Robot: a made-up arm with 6 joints. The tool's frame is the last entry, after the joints.
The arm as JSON. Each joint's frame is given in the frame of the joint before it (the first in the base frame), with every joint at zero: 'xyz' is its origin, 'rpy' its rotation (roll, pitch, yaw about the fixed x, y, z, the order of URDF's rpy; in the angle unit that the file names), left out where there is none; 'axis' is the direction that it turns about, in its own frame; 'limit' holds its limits. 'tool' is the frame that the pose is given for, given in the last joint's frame.
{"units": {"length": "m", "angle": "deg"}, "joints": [
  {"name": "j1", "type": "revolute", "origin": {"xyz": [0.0, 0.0, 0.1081], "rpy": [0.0, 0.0, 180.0]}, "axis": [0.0, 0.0, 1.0], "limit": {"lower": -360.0, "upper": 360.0}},
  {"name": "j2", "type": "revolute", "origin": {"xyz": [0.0, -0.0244, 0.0], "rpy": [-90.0, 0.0, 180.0]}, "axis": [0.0, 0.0, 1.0], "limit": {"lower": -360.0, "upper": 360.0}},
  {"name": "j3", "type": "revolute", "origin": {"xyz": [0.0, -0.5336, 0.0], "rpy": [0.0, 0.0, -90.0]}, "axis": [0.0, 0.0, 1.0], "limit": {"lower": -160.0, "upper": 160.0}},
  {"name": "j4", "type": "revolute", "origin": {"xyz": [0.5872, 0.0, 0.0], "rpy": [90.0, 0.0, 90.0]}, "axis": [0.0, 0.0, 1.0], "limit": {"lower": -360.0, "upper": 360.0}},
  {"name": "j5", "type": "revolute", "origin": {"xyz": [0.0, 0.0, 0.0], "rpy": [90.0, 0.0, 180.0]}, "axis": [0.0, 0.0, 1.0], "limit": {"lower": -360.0, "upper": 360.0}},
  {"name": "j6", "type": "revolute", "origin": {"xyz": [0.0, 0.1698, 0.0], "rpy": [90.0, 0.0, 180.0]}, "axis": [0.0, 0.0, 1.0], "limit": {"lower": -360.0, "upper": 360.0}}
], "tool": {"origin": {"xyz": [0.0, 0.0, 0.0]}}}
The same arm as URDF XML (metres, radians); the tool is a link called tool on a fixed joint. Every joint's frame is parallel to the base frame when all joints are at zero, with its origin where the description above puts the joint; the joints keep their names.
<robot name="arm">
  <link name="base_link"/>
  <link name="link1"/>
  <link name="link2"/>
  <link name="link3"/>
  <link name="link4"/>
  <link name="link5"/>
  <link name="link6"/>
  <link name="tool"/>
  <joint name="j1" type="revolute">
    <parent link="base_link"/>
    <child link="link1"/>
    <origin xyz="0.0000 0.0000 0.1081" rpy="0.0000 0.0000 0.0000"/>
    <axis xyz="0 0 1"/>
    <limit lower="-6.2832" upper="6.2832"/>
  </joint>
  <joint name="j2" type="revolute">
    <parent link="link1"/>
    <child link="link2"/>
    <origin xyz="0.0000 0.0244 0.0000" rpy="0.0000 0.0000 0.0000"/>
    <axis xyz="0 1 0"/>
    <limit lower="-6.2832" upper="6.2832"/>
  </joint>
  <joint name="j3" type="revolute">
    <parent link="link2"/>
    <child link="link3"/>
    <origin xyz="0.0000 0.0000 0.5336" rpy="0.0000 0.0000 0.0000"/>
    <axis xyz="0 1 0"/>
    <limit lower="-2.7925" upper="2.7925"/>
  </joint>
  <joint name="j4" type="revolute">
    <parent link="link3"/>
    <child link="link4"/>
    <origin xyz="0.0000 0.0000 0.5872" rpy="0.0000 0.0000 0.0000"/>
    <axis xyz="0 0 1"/>
    <limit lower="-6.2832" upper="6.2832"/>
  </joint>
  <joint name="j5" type="revolute">
    <parent link="link4"/>
    <child link="link5"/>
    <origin xyz="0.0000 0.0000 0.0000" rpy="0.0000 0.0000 0.0000"/>
    <axis xyz="0 1 0"/>
    <limit lower="-6.2832" upper="6.2832"/>
  </joint>
  <joint name="j6" type="revolute">
    <parent link="link5"/>
    <child link="link6"/>
    <origin xyz="0.0000 0.0000 0.1698" rpy="0.0000 0.0000 0.0000"/>
    <axis xyz="0 0 1"/>
    <limit lower="-6.2832" upper="6.2832"/>
  </joint>
  <joint name="tool_joint" type="fixed">
    <parent link="link6"/>
    <child link="tool"/>
    <origin xyz="0.0000 0.0000 0.0000" rpy="0.0000 0.0000 0.0000"/>
  </joint>
</robot>

